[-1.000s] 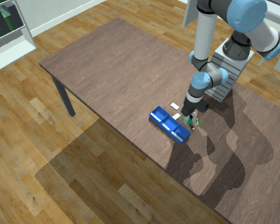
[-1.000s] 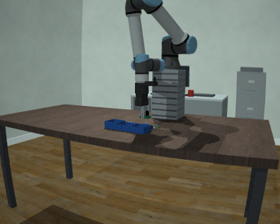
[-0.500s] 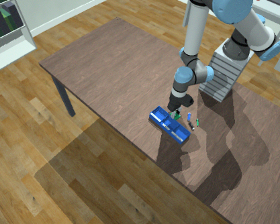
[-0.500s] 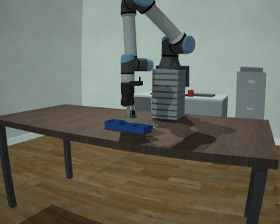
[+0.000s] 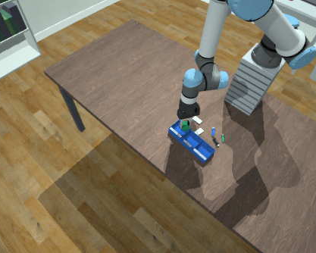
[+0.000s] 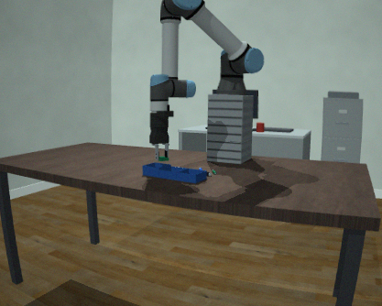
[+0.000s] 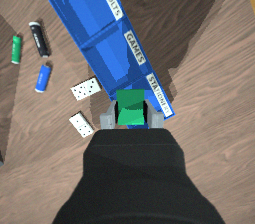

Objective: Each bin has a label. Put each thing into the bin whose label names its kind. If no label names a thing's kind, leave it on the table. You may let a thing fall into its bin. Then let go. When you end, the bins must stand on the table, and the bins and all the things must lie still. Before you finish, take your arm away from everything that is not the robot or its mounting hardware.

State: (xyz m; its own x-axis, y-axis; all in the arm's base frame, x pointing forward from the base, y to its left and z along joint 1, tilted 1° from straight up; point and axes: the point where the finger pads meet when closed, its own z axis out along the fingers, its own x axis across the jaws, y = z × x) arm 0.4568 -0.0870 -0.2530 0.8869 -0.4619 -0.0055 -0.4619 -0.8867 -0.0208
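The blue three-part bin is 70 mm to the left of my hand, 60 mm below it and 10 mm ahead of it. Round my hand: blue cylinder (120 mm behind, 110 mm to the left, 70 mm below); black cylinder (160 mm to the left, 80 mm behind, 70 mm below); green block (10 mm below).
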